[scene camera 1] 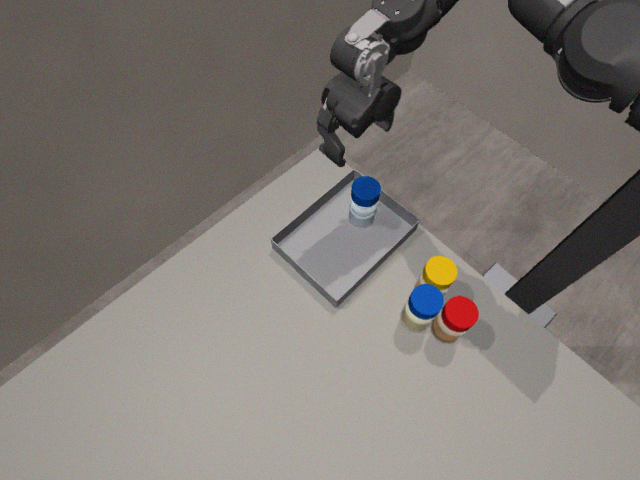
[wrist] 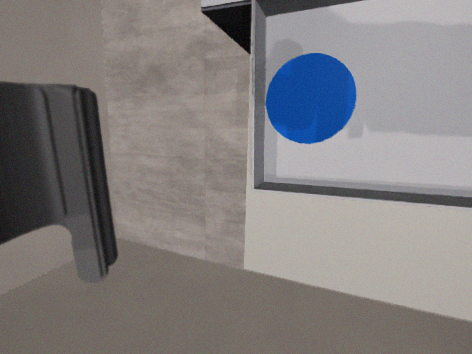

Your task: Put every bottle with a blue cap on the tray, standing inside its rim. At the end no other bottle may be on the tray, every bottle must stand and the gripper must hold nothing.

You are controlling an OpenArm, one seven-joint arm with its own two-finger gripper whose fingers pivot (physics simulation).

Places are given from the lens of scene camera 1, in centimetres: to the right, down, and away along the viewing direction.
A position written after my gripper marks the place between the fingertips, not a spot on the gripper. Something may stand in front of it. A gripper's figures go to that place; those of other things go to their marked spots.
my gripper [scene camera 1: 354,140]: 6, -17, 71
yellow-capped bottle [scene camera 1: 439,271]: 20, 5, 72
